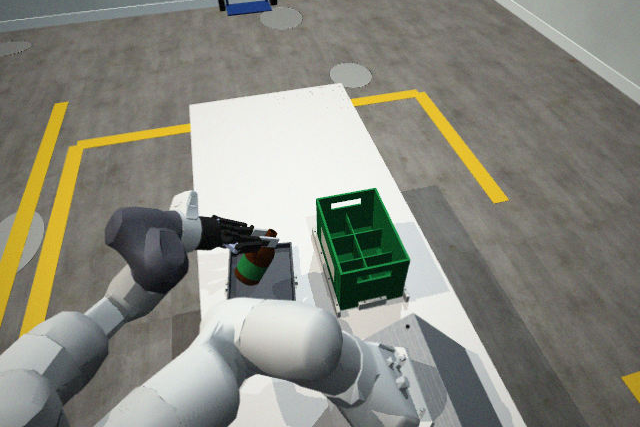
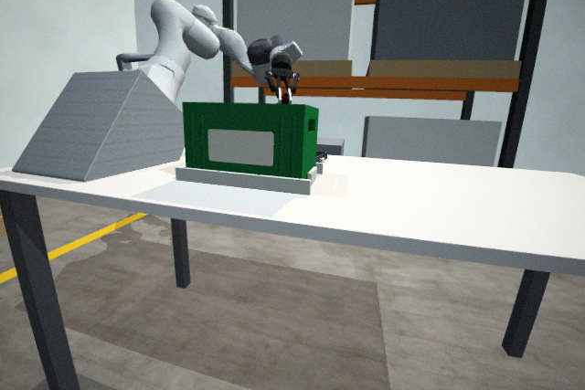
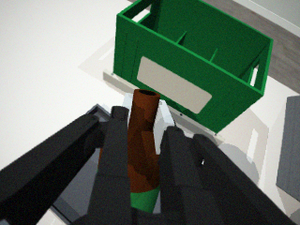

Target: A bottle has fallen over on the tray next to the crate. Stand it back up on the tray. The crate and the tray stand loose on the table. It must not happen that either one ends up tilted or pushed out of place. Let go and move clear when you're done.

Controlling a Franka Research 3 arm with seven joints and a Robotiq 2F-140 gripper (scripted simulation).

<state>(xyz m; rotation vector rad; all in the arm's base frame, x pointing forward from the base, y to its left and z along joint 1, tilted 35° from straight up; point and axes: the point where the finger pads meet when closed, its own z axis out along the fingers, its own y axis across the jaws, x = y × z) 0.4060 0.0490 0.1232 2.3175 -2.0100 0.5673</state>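
Now: the brown bottle 1 cm behind my hand, 2 cm to the left of it and 5 cm below it. Also, from my hand: grey tray 1 cm ahead, 3 cm to the left, 20 cm below; green crate 3 cm behind, 26 cm to the right, 13 cm below.
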